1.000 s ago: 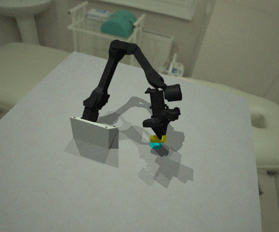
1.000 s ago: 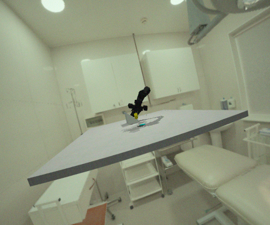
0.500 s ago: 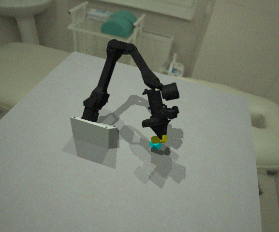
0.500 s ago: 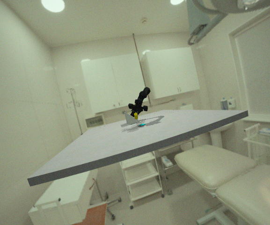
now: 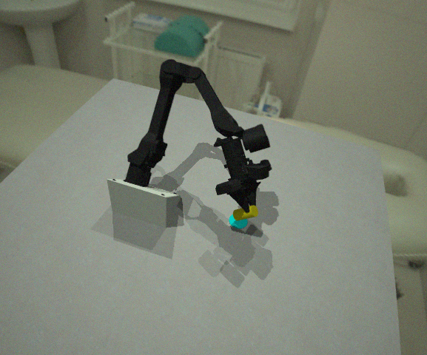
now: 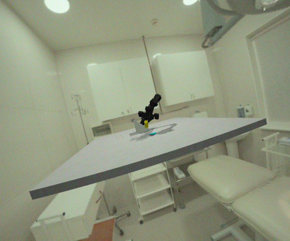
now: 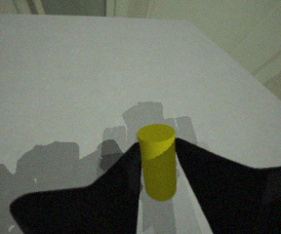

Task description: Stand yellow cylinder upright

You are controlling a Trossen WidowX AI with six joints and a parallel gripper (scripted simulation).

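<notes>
My gripper tip is now 120 mm above the cyan circle, 40 mm to the right of it and 20 mm past it. Round my gripper tip: yellow cylinder (20 mm below, 10 mm behind).
</notes>
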